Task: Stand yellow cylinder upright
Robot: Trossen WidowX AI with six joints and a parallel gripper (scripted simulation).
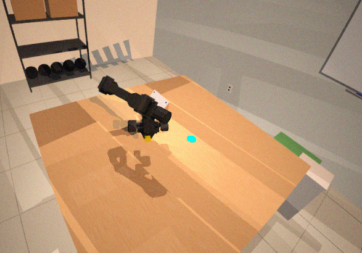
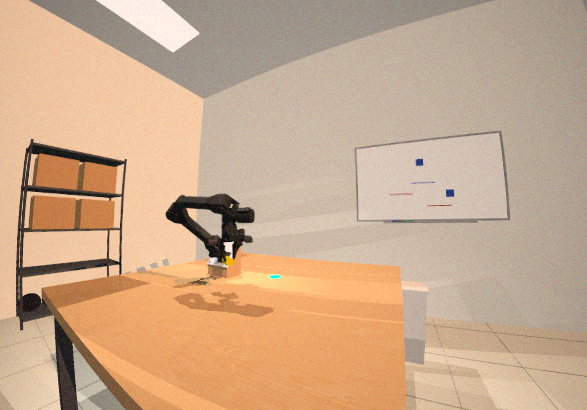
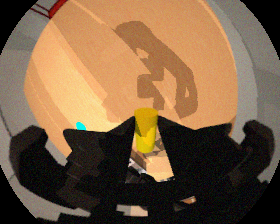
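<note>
The yellow cylinder is 20 mm behind my gripper tip and 10 mm to the left of it. The rest, counted from my gripper tip: cyan circle (300 mm to the left, 130 mm below, 20 mm ahead).
</note>
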